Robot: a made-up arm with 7 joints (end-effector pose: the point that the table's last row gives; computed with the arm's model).
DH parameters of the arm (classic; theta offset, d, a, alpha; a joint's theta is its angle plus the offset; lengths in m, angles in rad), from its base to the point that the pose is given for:
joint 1: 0 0.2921 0 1.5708
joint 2: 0 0.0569 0 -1.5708
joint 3: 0 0.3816 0.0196 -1.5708
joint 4: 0 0.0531 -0.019 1.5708
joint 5: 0 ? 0 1.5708
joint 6: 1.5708 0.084 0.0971 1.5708
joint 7: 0 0.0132 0 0
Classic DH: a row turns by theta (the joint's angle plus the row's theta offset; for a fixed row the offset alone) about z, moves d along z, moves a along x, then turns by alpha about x.
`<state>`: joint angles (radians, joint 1 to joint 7).
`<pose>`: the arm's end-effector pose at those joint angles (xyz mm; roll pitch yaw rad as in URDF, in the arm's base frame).
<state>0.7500 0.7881 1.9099 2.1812 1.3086 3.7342 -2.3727</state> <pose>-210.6 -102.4 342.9 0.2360 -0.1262 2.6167</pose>
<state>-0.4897 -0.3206 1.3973 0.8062 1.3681 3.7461 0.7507</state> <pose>188.0 107.3 762.8 -2.6180 0.9812 2.4130</pose>
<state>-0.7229 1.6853 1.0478 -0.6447 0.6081 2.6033 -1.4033</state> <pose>-544.3 212.0 204.3 1.5854 0.9381 -0.6963</pose>
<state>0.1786 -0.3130 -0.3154 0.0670 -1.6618 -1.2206 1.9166</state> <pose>158.0 -40.8 999.3 -2.5732 -0.1774 2.5768</pose>
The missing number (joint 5, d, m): 0.3093
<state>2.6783 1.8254 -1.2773 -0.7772 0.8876 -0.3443 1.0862</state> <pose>547.6 -440.7 86.8 -0.2051 0.5839 -0.0065</pose>
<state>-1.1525 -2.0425 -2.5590 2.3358 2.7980 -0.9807 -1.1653</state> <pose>-236.1 -381.4 367.7 2.8156 -0.7377 -0.7238</pose>
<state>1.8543 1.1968 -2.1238 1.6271 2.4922 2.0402 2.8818</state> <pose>402.0 -172.9 296.1 -2.7789 -0.5605 -0.1226</pose>
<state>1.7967 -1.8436 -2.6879 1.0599 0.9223 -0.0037 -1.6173</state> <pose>102.5 646.7 490.9 1.4708 0.9403 1.1532</pose>
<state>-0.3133 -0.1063 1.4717 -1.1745 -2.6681 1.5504 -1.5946</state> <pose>-227.9 -249.1 843.5 1.1656 -0.3065 -0.2311</pose>
